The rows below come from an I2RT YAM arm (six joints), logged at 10 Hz.
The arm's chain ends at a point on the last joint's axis. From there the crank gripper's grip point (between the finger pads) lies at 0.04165 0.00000 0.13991 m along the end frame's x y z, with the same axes.
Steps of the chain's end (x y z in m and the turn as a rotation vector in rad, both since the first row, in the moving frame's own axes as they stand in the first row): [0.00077, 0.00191, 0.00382, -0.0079, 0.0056, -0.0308]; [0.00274, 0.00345, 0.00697, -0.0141, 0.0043, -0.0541]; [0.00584, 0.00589, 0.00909, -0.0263, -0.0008, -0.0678]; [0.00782, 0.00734, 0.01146, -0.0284, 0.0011, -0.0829]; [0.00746, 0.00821, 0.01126, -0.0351, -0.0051, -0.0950]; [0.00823, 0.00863, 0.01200, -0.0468, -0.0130, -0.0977]
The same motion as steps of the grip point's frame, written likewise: [0.00155, 0.00172, 0.00359, -0.0079, 0.0056, -0.0308]; [0.00333, 0.00315, 0.00679, -0.0141, 0.0043, -0.0541]; [0.00576, 0.00675, 0.00911, -0.0263, -0.0008, -0.0678]; [0.00800, 0.00785, 0.01141, -0.0284, 0.0011, -0.0829]; [0.00679, 0.00920, 0.01145, -0.0351, -0.0051, -0.0950]; [0.00653, 0.01121, 0.01247, -0.0468, -0.0130, -0.0977]
